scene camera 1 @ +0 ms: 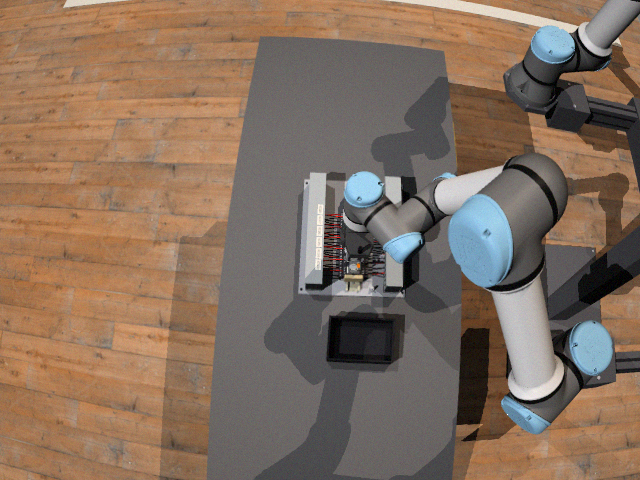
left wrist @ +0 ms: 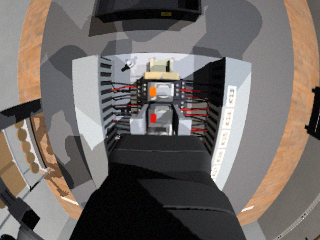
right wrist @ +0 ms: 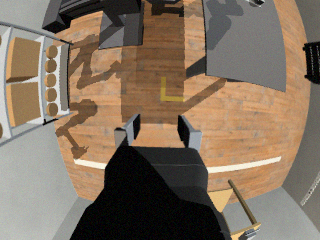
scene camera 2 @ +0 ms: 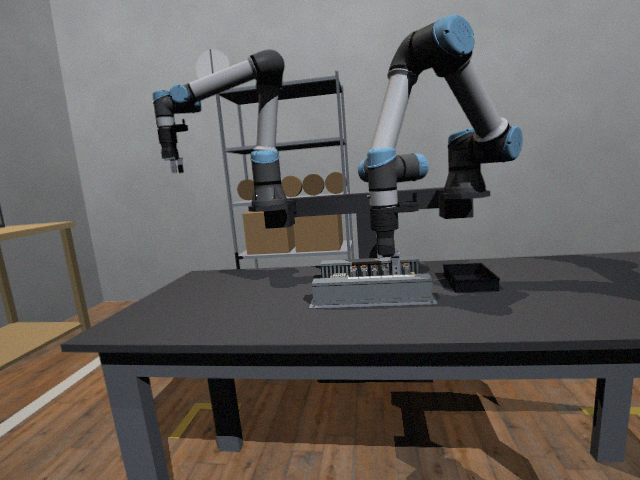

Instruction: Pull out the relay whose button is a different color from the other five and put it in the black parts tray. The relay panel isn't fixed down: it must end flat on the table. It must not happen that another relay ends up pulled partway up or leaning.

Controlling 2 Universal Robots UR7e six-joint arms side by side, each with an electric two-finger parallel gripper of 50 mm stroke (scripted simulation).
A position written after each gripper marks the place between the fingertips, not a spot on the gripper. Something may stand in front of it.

In view: the left gripper [scene camera 2: 395, 273], the right gripper [right wrist: 159, 122], a black parts tray [scene camera 1: 367, 340] and a relay panel [scene camera 1: 316, 239].
The black parts tray also shows in scene camera 2 [scene camera 2: 471, 277]. The relay panel shows as well in the left wrist view [left wrist: 226, 98] and in scene camera 2 [scene camera 2: 335, 289]. The left gripper also shows in the left wrist view [left wrist: 160, 112]. The right wrist view misses the black parts tray: it is out of frame.
